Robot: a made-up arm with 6 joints. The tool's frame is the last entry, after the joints.
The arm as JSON. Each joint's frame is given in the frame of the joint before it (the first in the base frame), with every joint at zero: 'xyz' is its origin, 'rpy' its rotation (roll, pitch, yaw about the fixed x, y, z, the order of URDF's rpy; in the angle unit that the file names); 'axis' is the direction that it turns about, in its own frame. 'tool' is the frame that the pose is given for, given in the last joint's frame.
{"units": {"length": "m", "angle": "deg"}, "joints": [
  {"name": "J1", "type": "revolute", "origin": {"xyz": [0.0, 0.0, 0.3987], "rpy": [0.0, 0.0, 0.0]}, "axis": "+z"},
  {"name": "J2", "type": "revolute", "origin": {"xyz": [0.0, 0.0, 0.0], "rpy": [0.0, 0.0, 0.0]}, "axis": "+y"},
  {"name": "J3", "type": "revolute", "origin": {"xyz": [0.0, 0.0, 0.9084], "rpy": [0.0, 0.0, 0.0]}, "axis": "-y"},
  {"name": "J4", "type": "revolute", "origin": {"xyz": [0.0, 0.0, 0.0], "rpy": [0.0, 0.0, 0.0]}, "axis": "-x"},
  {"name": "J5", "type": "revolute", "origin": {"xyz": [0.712, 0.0, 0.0], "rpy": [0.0, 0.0, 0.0]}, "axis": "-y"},
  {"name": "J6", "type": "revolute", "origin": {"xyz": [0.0, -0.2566, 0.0], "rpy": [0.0, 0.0, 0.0]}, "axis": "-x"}
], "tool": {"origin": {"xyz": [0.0, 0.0, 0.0], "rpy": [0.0, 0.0, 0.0]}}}
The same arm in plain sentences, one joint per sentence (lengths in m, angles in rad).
The arm has six revolute joints in a row. What follows holds with every joint at zero, and every direction is one of the base frame's. The first joint lies 0.3987 m along +z from the base frame's origin and turns about +z. The second joint lies at the same point as the first joint and turns about +y. The third joint lies 0.9084 m along +z from the second joint and turns about -y. The fourth joint lies at the same point as the third joint and turns about -x. The fifth joint lies 0.712 m along +x from the fourth joint and turns about -y. The sixth joint lies 0.2566 m along -y from the fifth joint and turns about -x. The tool frame, which is the frame that the pose is given for, lies at the same point as the sixth joint; its axes are parallel to the base frame's.
